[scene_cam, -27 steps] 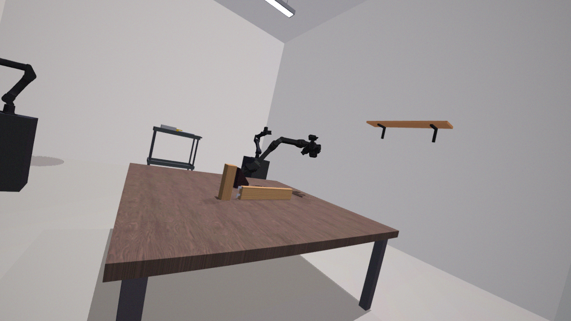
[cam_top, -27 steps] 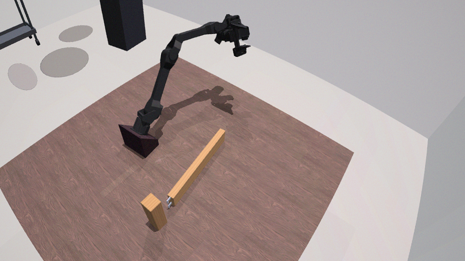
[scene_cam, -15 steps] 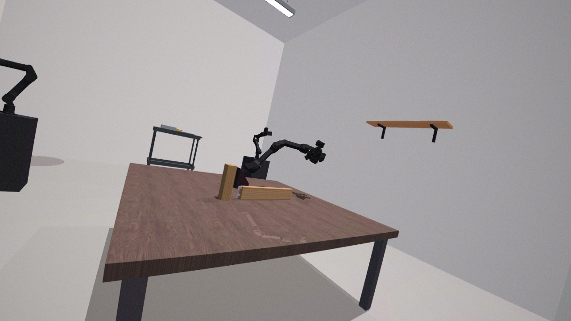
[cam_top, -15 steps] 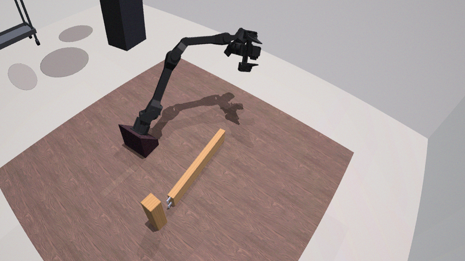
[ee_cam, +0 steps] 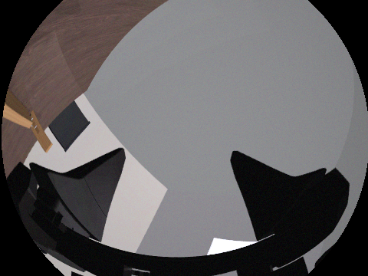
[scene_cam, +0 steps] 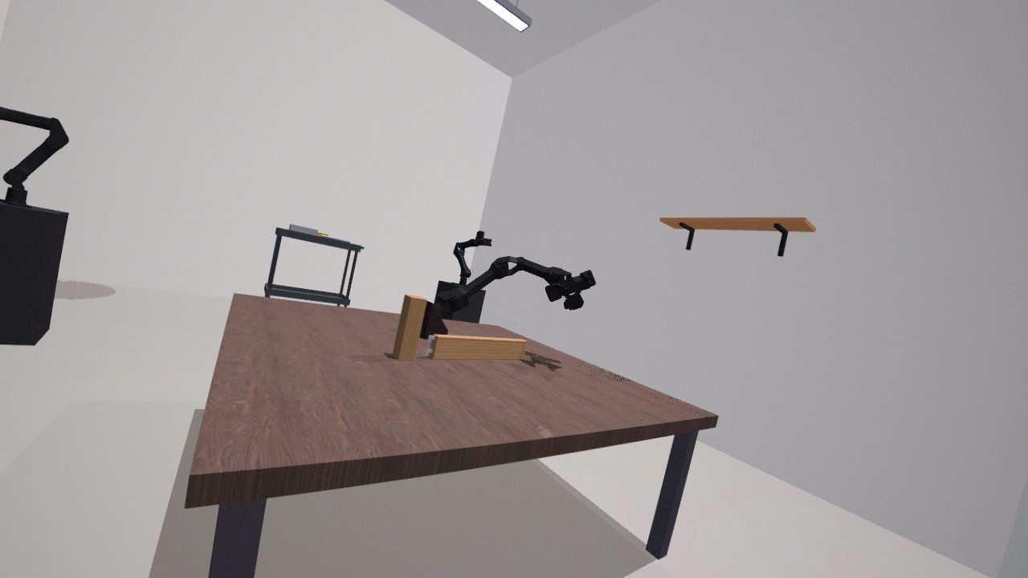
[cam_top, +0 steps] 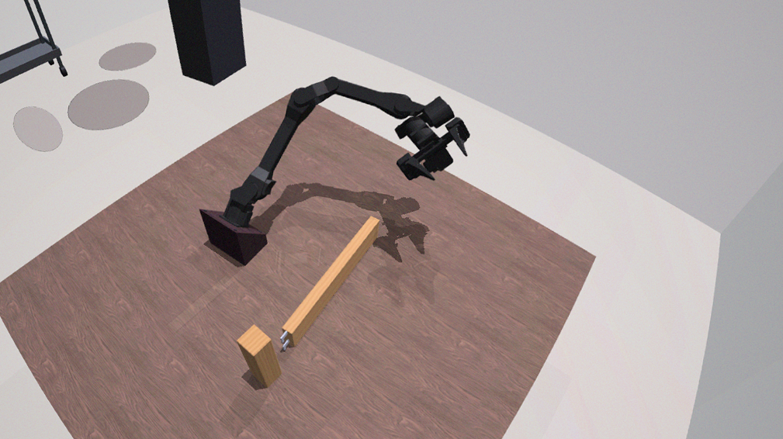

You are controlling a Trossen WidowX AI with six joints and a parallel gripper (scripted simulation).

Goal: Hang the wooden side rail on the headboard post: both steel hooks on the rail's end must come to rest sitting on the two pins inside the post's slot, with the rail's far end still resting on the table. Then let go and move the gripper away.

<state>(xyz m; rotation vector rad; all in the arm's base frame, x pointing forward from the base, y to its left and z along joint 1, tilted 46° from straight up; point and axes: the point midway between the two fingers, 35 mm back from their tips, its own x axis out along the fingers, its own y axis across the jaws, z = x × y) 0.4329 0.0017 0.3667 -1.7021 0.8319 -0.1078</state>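
Now: the headboard post 510 mm to the right of my gripper tip, 240 mm below it and 170 mm behind it.
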